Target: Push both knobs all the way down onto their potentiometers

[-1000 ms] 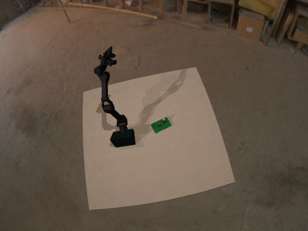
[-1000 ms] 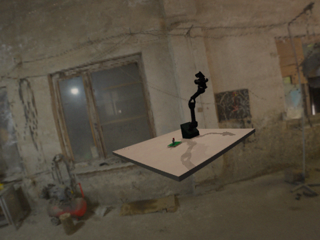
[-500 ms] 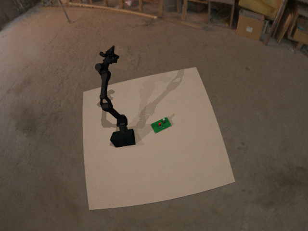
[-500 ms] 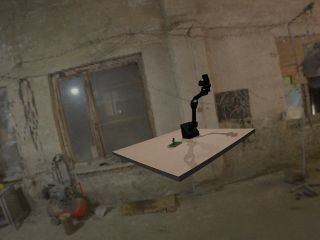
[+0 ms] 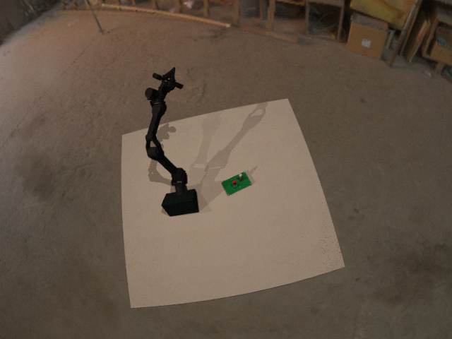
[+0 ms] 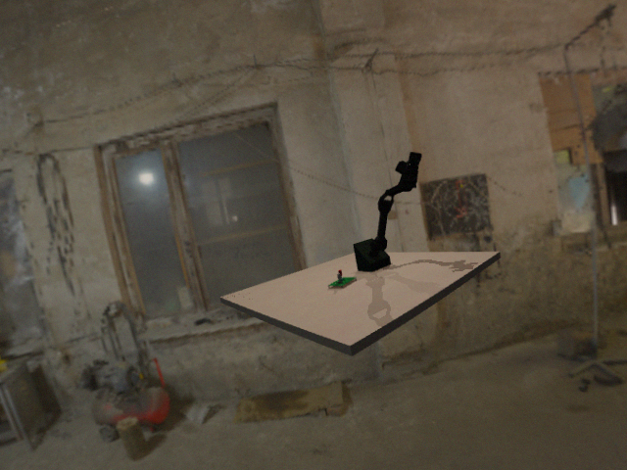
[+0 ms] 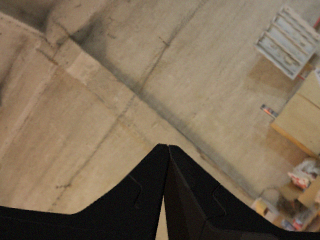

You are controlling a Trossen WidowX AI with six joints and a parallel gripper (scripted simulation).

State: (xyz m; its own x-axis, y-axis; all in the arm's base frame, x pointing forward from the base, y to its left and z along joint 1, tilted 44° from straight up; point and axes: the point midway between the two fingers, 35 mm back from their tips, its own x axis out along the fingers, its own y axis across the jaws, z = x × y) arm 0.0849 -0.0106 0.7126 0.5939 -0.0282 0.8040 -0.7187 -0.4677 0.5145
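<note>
Right now my gripper tip is 560 mm above the red knob, 500 mm to the left of it and 160 mm short of it. Also, from my gripper tip: grey knob (560 mm below, 470 mm to the right, 210 mm ahead).
</note>
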